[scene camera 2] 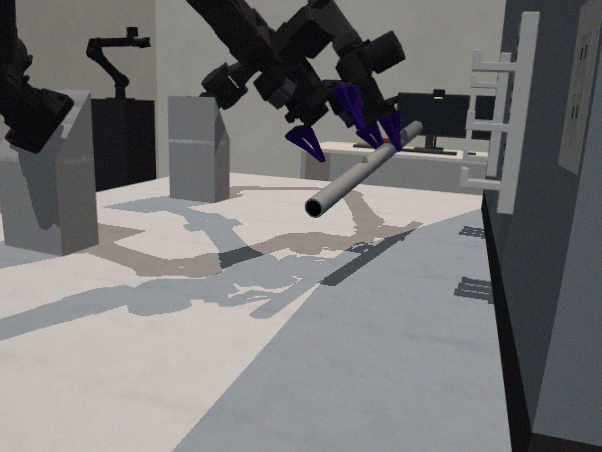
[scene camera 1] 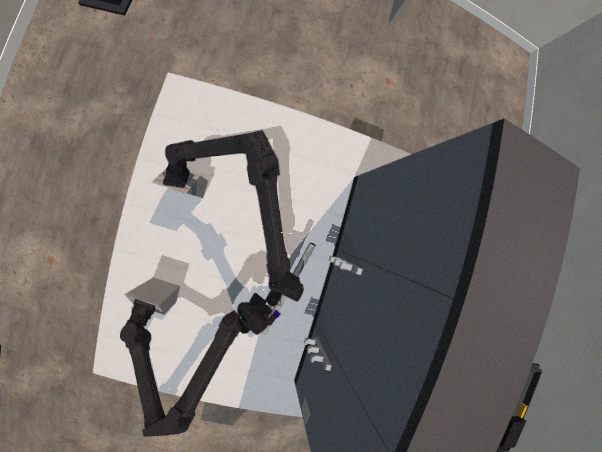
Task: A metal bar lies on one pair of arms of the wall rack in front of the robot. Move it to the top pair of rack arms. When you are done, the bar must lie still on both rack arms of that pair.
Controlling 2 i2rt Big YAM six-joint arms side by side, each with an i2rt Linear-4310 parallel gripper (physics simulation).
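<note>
The grey metal bar (scene camera 1: 304,259) (scene camera 2: 345,181) is in the air above the table, apart from the rack; its open round end faces scene camera 2. My left gripper (scene camera 2: 385,145) is shut on the bar, nearer its far end in scene camera 2; its fingers are hidden under the arm in scene camera 1. My right gripper (scene camera 2: 343,146) is open and empty, beside the bar on the picture's left in scene camera 2. The white wall rack (scene camera 2: 520,115) has its top near arm (scene camera 2: 495,66) and top far arm (scene camera 2: 484,85) bare.
The dark wall panel (scene camera 1: 395,215) (scene camera 2: 520,280) stands behind the rack. Lower rack arms (scene camera 2: 490,126) stick out below the top pair. The two grippers are close together over the white table (scene camera 1: 200,100) (scene camera 2: 100,390). Grey arm pedestals (scene camera 2: 192,150) stand on the table.
</note>
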